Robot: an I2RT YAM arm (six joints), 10 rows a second.
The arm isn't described. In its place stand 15 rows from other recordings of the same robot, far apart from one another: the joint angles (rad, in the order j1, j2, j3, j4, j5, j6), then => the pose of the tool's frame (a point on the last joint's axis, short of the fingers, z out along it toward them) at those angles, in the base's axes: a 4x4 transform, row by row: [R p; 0 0 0 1], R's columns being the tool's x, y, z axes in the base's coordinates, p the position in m.
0.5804, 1.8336, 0.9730, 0.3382, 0.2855, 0.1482 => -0.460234 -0.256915 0.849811 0.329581; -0.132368 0.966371 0.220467 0.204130; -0.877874 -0.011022 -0.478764 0.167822; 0 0 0 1
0.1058, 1.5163, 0.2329, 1.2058, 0.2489, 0.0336 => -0.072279 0.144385 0.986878 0.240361; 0.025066 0.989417 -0.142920 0.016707; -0.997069 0.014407 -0.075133 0.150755; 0 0 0 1
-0.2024, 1.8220, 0.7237, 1.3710, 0.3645, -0.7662 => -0.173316 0.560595 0.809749 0.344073; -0.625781 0.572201 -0.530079 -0.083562; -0.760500 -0.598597 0.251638 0.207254; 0 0 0 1
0.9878, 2.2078, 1.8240, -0.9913, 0.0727, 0.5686 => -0.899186 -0.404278 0.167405 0.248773; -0.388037 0.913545 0.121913 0.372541; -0.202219 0.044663 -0.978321 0.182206; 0 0 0 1
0.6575, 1.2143, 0.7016, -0.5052, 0.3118, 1.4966 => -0.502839 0.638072 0.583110 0.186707; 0.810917 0.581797 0.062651 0.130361; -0.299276 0.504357 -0.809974 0.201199; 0 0 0 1
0.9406, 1.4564, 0.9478, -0.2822, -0.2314, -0.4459 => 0.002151 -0.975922 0.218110 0.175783; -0.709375 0.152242 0.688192 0.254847; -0.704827 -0.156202 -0.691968 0.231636; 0 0 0 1
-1.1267, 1.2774, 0.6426, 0.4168, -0.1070, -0.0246 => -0.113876 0.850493 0.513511 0.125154; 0.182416 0.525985 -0.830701 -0.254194; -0.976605 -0.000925 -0.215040 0.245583; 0 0 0 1
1.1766, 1.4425, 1.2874, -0.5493, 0.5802, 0.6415 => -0.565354 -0.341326 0.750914 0.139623; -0.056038 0.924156 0.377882 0.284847; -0.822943 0.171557 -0.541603 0.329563; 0 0 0 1
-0.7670, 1.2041, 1.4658, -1.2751, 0.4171, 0.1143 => -0.517066 0.853313 0.067072 0.136037; 0.643207 0.439059 -0.627305 -0.151152; -0.564737 -0.281217 -0.775880 0.390874; 0 0 0 1
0.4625, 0.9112, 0.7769, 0.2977, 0.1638, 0.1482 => 0.100248 -0.314471 0.943959 0.196539; 0.212764 0.933568 0.288414 0.091501; -0.971947 0.171927 0.160496 0.366531; 0 0 0 1
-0.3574, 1.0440, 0.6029, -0.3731, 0.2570, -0.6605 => -0.845819 -0.021671 0.533030 0.192502; -0.317526 0.823360 -0.470379 -0.081547; -0.428682 -0.567106 -0.703294 0.212519; 0 0 0 1
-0.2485, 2.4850, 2.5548, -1.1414, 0.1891, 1.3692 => 0.151732 0.899599 0.409511 0.503825; 0.954278 -0.025372 -0.297843 -0.134747; -0.257550 0.435979 -0.862317 0.255925; 0 0 0 1
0.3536, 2.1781, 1.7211, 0.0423, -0.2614, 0.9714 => -0.672653 -0.001799 0.739956 0.481067; 0.601944 0.580256 0.548604 0.187376; -0.430351 0.814432 -0.389228 0.232358; 0 0 0 1
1.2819, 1.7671, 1.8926, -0.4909, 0.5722, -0.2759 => 0.082331 -0.664494 0.742745 0.133609; -0.526867 0.603593 0.598403 0.381882; -0.845951 -0.440595 -0.300406 0.425489; 0 0 0 1
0.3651, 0.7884, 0.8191, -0.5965, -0.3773, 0.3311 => -0.675900 -0.425835 0.601519 0.151620; 0.065190 0.778435 0.624330 0.071996; -0.734105 0.461198 -0.498384 0.310816; 0 0 0 1
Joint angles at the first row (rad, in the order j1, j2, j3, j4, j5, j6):
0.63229 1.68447 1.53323 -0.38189 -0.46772 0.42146
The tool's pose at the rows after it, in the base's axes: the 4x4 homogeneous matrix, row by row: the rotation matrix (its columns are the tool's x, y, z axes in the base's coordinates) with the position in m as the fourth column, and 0 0 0 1 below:
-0.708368 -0.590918 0.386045 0.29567; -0.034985 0.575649 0.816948 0.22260; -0.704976 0.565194 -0.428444 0.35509; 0 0 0 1
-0.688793 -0.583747 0.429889 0.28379; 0.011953 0.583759 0.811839 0.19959; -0.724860 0.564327 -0.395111 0.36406; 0 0 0 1
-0.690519 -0.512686 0.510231 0.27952; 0.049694 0.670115 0.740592 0.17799; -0.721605 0.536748 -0.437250 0.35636; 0 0 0 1
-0.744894 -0.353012 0.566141 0.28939; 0.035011 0.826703 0.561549 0.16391; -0.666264 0.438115 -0.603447 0.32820; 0 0 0 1
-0.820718 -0.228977 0.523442 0.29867; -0.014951 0.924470 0.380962 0.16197; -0.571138 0.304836 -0.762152 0.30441; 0 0 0 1
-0.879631 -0.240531 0.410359 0.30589; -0.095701 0.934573 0.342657 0.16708; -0.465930 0.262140 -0.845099 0.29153; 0 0 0 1
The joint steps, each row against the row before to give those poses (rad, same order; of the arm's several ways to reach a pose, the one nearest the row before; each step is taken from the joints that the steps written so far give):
-0.03075 -0.08920 -0.06480 0.00676 -0.00474 0.00956
-0.03525 -0.09309 -0.07093 0.02025 0.00068 0.00925
-0.04060 -0.05775 -0.06771 -0.02394 0.07706 -0.00468
-0.03479 0.03422 -0.01525 -0.12559 0.16434 -0.03235
-0.00357 0.08189 0.04823 -0.16942 0.13875 -0.02136
0.00137 0.08162 0.06977 -0.13300 -0.01848 -0.04508

